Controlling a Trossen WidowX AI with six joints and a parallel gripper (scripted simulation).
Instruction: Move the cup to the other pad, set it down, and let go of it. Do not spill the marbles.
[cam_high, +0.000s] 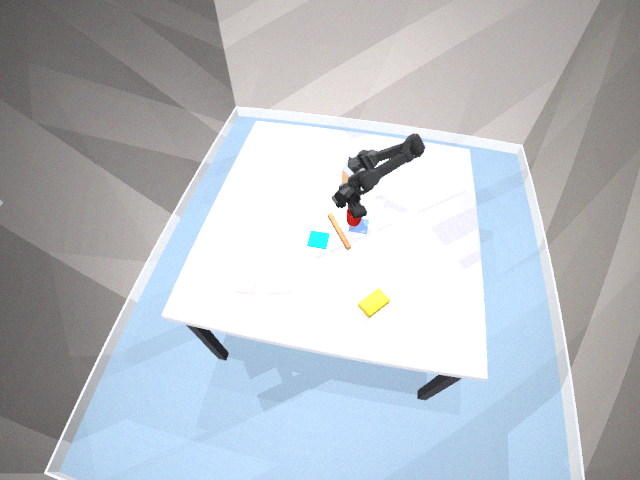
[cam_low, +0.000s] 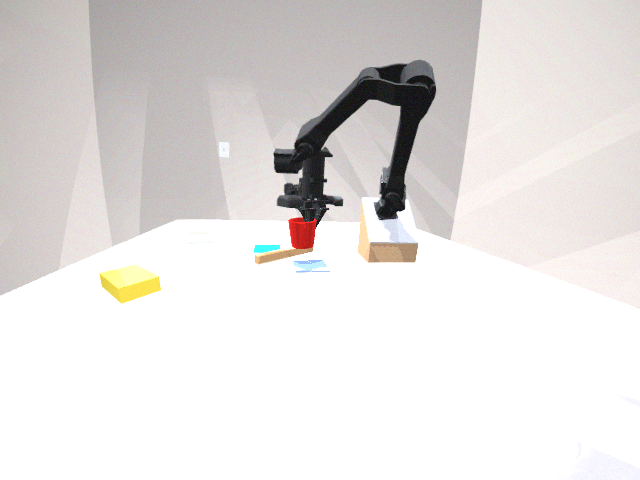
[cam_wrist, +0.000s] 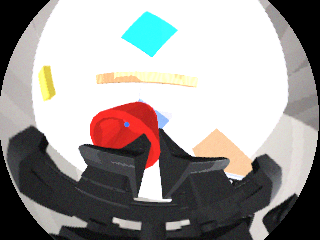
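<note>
Right now my gripper tip is 120 mm short of the cyan pad, 130 mm to the left of it and 90 mm above it. Round my gripper tip: red cup: 30 mm ahead, 10 mm to the left; then wooden stick: 60 mm ahead, 40 mm to the right, 80 mm below; then pale blue pad: 10 mm ahead, 40 mm to the left, 90 mm below.
</note>
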